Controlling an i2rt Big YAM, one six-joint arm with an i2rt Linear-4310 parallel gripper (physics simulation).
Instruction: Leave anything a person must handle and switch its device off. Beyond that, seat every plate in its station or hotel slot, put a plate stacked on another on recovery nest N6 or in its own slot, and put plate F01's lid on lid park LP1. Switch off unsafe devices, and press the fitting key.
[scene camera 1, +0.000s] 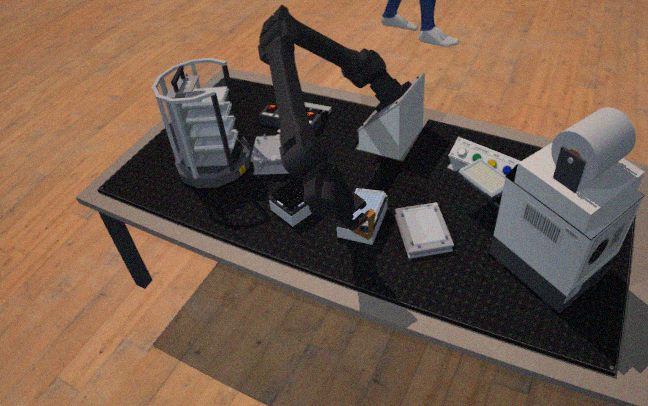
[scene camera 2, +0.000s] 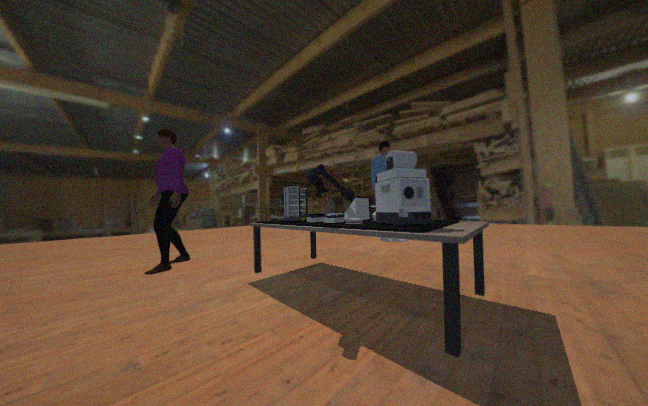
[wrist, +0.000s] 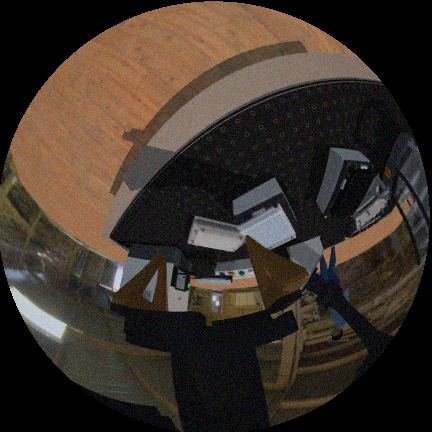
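Pixels of known places: gripper, between the fingertips: (scene camera 1: 358, 229) (scene camera 2: 326, 205) (wrist: 202, 247); arm's base, origin of its link: (scene camera 1: 394, 98) (scene camera 2: 357, 204).
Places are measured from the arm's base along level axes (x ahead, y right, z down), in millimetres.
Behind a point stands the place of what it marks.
My gripper (scene camera 1: 361, 220) @[x 543, y -151, z 8 mm] (wrist: 202, 247) @[x 543, y -151, z 8 mm] is open and empty, low over the front middle of the table. Beside and partly behind it, a white plate with a pale blue grid top (scene camera 1: 376, 194) @[x 358, y -107, z 69 mm] (wrist: 270, 230) @[x 425, y -92, z 72 mm] sits on a light station. A black plate (scene camera 1: 289, 196) @[x 459, y 110, z 77 mm] (wrist: 350, 182) @[x 474, y 80, z 76 mm] sits on another light station to its left. A flat pale nest (scene camera 1: 425, 225) @[x 371, y -258, z 110 mm] (wrist: 216, 236) @[x 401, y -232, z 110 mm] lies to the right. Recovery nest N6 (scene camera 1: 267, 150) @[x 306, y 293, z 85 mm] (wrist: 371, 209) @[x 295, y 250, z 85 mm] is beside the hotel (scene camera 1: 200, 179) @[x 490, y 422, z 104 mm] (scene camera 2: 295, 202) @[x 447, y 374, z -33 mm], partly behind my arm. Key panel (scene camera 1: 457, 150) @[x 72, y -243, z 76 mm] (wrist: 247, 267) @[x 90, y -266, z 98 mm] has white, green, yellow and blue keys. Labels are unreadable.
A switch box with red-lit switches (scene camera 1: 270, 116) @[x 123, y 411, z 104 mm] stands behind my arm. A large white machine (scene camera 1: 540, 225) @[x 425, y -549, z -70 mm] (scene camera 2: 400, 197) @[x 469, y -665, z -17 mm] with a cylinder on top fills the right end. My wedge mount (scene camera 1: 400, 125) @[x 94, y -61, z 26 mm] stands at the back. People (scene camera 2: 170, 167) (scene camera 2: 378, 165) stand away from the table.
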